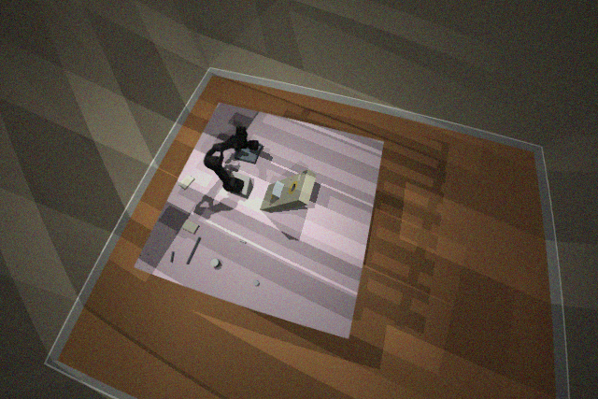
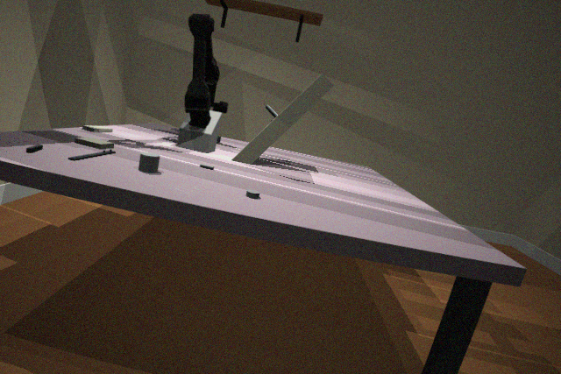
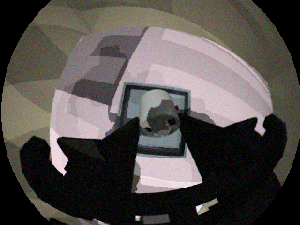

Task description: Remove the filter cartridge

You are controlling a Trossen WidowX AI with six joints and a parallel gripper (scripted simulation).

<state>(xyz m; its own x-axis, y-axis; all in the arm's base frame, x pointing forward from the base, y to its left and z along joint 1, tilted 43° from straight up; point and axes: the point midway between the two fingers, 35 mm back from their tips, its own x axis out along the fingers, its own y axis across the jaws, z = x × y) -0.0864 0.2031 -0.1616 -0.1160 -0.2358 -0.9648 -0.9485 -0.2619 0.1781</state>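
Right now my gripper tip is right at the round filter cartridge. Also, from my gripper tip: square grey tray 9 cm below.
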